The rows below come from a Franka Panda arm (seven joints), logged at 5 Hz.
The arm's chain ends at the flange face. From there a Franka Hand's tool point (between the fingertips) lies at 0.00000 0.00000 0.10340 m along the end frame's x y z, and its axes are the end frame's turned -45 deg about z.
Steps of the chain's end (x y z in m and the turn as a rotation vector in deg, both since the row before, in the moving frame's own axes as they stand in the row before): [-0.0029, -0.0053, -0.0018, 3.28, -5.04, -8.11]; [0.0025, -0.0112, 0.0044, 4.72, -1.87, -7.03]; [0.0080, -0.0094, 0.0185, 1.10, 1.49, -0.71]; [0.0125, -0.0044, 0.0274, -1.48, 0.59, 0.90]
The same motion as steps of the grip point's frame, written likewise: [-0.0013, -0.0162, -0.0024, 5.88, -1.24, -8.11]; [0.0128, -0.0148, 0.0040, 4.66, 2.02, -7.03]; [0.0156, -0.0005, 0.0184, -0.28, 1.83, -0.71]; [0.0108, 0.0084, 0.0274, -1.46, -0.63, 0.90]
